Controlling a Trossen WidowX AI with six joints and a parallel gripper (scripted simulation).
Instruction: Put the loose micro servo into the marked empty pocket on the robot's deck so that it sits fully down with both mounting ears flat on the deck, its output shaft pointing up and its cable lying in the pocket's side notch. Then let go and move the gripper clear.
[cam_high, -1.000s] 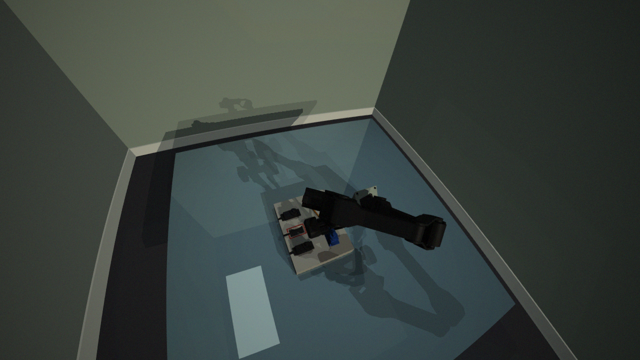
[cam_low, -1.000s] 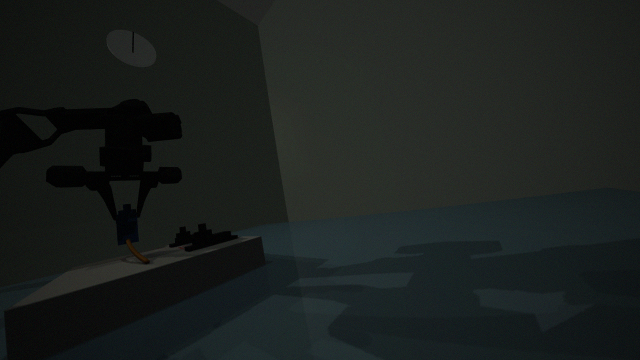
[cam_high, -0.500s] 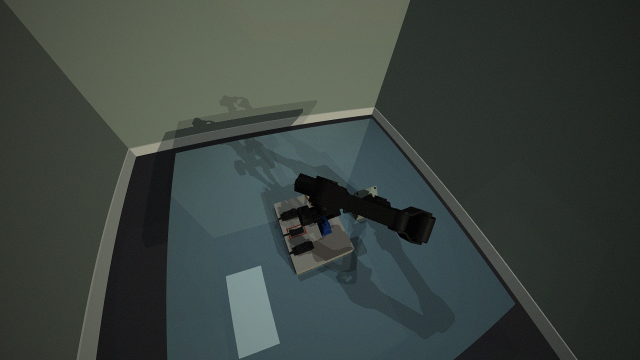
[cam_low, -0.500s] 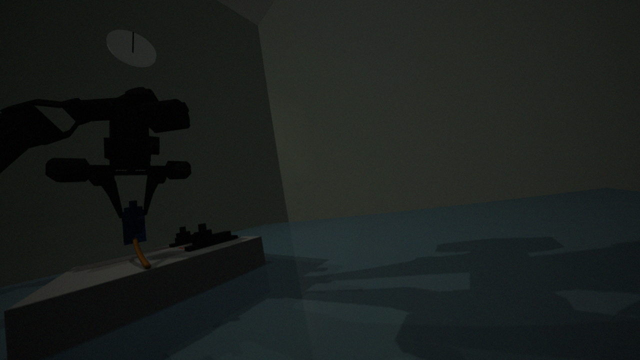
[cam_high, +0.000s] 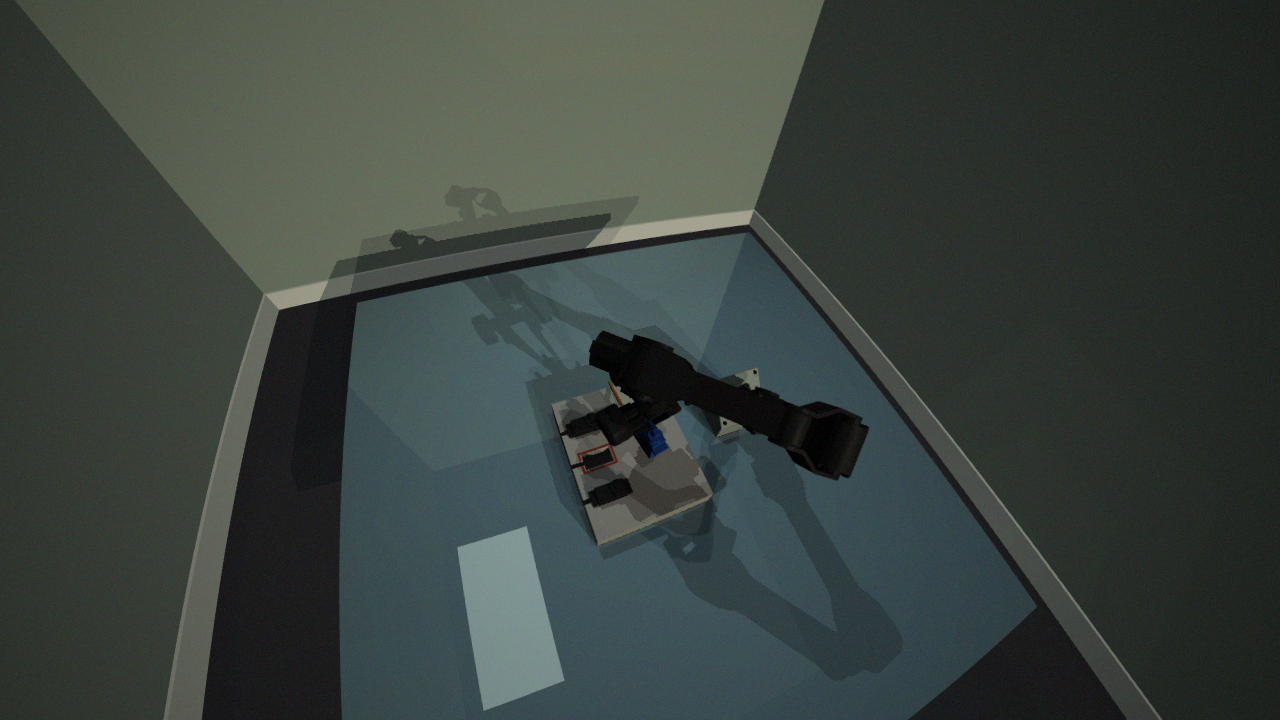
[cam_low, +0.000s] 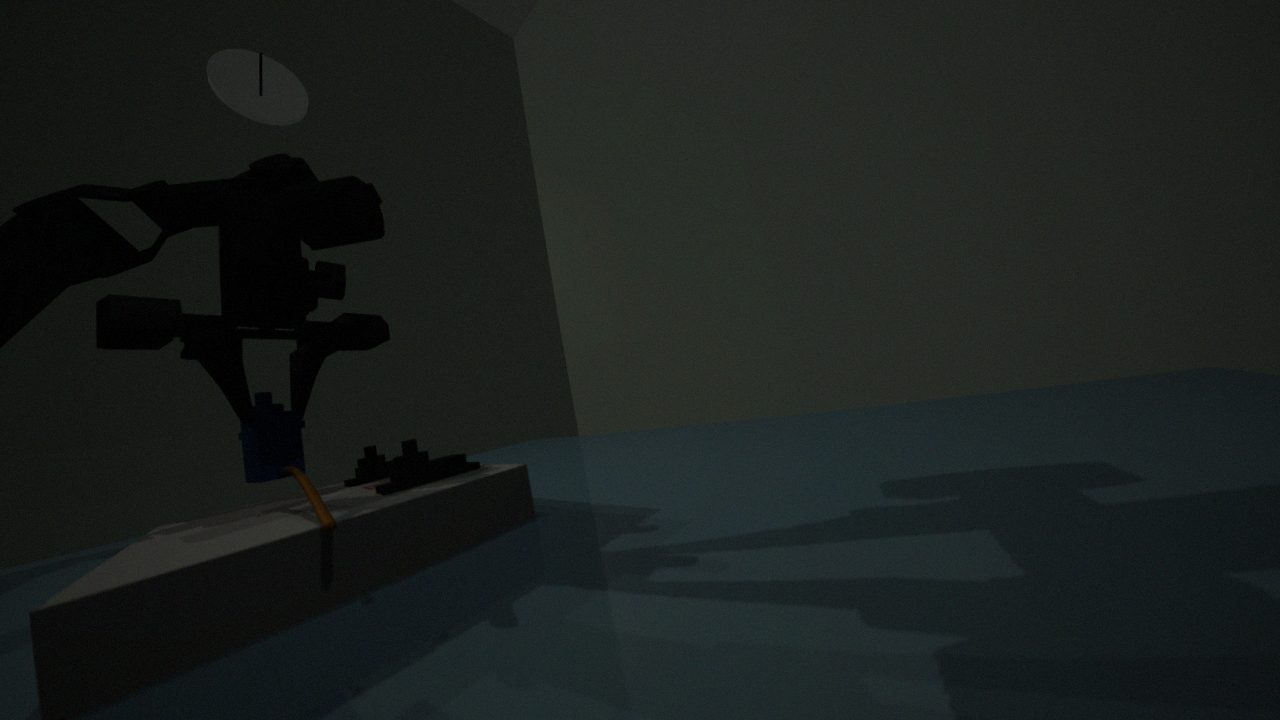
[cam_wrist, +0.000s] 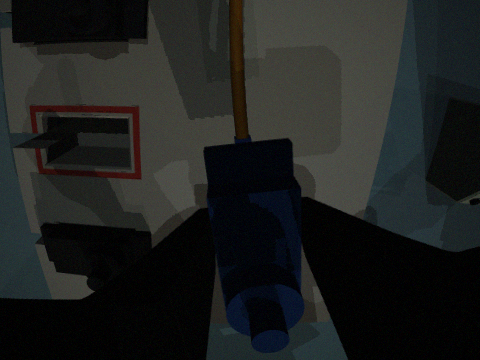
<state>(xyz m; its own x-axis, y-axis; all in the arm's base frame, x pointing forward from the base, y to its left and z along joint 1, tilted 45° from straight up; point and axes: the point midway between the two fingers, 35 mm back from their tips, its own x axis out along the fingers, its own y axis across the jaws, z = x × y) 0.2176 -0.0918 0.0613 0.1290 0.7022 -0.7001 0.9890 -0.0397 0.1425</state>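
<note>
Now: the grey deck 10 cm below my gripper tip and 1 cm behind it.
</note>
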